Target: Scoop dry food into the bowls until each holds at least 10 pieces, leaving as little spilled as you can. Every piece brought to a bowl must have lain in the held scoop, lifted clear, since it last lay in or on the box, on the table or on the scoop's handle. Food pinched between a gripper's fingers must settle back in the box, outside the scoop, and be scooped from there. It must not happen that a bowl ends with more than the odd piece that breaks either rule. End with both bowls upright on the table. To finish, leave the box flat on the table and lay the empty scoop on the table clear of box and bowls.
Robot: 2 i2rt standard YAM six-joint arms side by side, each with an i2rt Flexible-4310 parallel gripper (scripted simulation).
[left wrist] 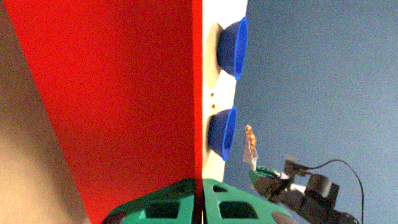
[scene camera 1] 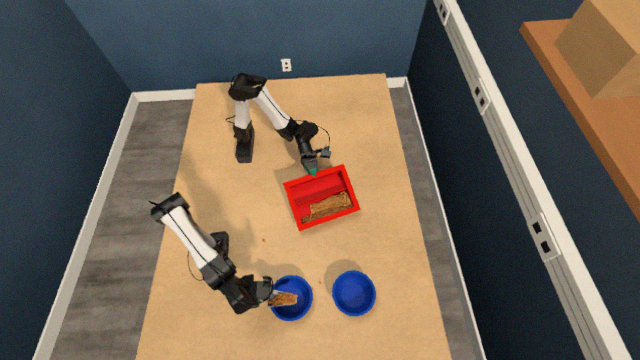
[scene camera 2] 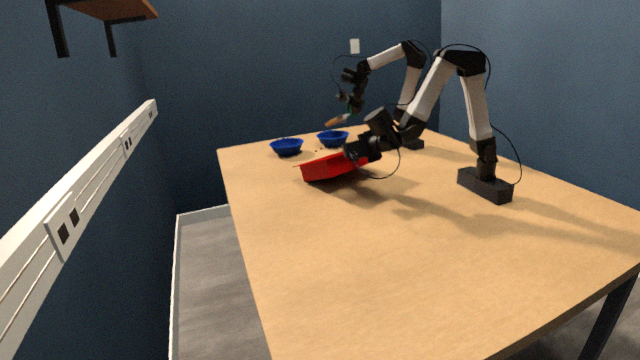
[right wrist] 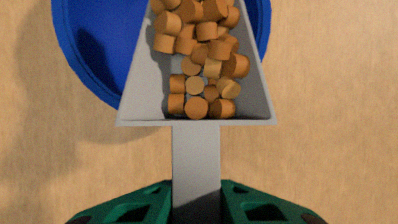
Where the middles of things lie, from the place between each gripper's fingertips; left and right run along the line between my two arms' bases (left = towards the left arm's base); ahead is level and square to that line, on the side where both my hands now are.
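As for the red box (scene camera 1: 301, 192), my left hand is 50 mm above it, 40 mm short of it and 80 mm to the left of it. Counted from my left hand, the grey scoop (right wrist: 195, 144) is 10 mm below, 100 mm behind and 510 mm to the right.
From my right hand, the grey scoop is 2 cm below and 4 cm ahead. Counted from my right hand as well, the red box is 6 cm below, 18 cm ahead and 43 cm to the left.
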